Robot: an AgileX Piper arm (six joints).
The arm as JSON. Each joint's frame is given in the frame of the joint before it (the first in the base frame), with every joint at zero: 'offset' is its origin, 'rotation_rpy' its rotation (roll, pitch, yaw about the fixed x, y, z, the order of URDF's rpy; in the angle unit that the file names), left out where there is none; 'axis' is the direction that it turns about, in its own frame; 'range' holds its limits. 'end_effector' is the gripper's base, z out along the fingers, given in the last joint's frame.
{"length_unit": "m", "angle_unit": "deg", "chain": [
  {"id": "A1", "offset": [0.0, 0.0, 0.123], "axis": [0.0, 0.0, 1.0], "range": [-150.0, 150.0]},
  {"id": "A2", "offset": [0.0, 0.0, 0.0], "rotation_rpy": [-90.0, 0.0, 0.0], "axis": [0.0, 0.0, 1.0], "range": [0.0, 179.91]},
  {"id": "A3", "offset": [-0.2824, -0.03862, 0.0], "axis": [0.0, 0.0, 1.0], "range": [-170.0, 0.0]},
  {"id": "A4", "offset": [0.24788, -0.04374, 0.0], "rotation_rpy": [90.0, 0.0, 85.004], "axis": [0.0, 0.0, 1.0], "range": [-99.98, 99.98]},
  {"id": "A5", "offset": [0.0, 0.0, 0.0], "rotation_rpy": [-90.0, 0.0, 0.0], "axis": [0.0, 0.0, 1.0], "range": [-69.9, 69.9]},
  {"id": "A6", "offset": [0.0, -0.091, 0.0], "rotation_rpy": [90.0, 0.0, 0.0], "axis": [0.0, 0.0, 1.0], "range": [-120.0, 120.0]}
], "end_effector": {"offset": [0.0, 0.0, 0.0]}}
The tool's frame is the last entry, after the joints.
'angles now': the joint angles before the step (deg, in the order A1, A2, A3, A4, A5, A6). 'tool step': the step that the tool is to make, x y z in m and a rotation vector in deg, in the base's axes. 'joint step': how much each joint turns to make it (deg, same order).
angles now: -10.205, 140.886, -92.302, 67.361, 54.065, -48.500
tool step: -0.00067, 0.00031, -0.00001, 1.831, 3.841, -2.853
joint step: 0.000, 0.001, -0.002, -0.305, 0.399, 5.281
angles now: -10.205, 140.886, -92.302, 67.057, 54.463, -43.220
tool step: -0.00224, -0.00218, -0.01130, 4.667, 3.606, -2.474
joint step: -0.732, 1.921, 0.000, 2.822, 2.317, 2.122
